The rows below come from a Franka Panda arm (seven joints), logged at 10 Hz.
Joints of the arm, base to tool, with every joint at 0 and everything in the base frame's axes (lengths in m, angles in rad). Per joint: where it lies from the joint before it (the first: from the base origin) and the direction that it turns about. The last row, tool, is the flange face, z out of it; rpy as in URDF.
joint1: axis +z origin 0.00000 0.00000 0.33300
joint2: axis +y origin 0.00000 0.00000 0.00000
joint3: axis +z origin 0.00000 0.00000 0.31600
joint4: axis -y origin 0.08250 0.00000 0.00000
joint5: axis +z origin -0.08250 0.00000 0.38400
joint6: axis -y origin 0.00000 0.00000 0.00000
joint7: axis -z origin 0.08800 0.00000 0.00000
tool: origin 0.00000 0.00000 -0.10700 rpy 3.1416 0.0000 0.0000
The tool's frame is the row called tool.
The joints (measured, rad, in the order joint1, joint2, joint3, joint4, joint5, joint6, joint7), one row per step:
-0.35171, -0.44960, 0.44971, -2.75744, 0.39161, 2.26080, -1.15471
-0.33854, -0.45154, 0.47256, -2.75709, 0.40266, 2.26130, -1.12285
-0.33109, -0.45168, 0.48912, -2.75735, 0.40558, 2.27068, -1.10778
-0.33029, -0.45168, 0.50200, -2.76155, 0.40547, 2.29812, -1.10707
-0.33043, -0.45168, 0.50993, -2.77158, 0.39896, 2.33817, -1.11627
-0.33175, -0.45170, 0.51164, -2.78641, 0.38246, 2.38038, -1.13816
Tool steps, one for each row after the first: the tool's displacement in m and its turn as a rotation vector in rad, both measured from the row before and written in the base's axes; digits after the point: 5 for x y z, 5 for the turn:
-0.00103, 0.01241, -0.00072, -0.00382, 0.00312, -0.00549
-0.00010, 0.00779, -0.00048, -0.00722, -0.00541, 0.00448
0.00102, 0.00323, -0.00038, -0.01033, -0.02102, 0.00863
0.00076, 0.00018, -0.00123, -0.01511, -0.02897, 0.01564
-0.00027, -0.00295, -0.00238, -0.02058, -0.02744, 0.02803

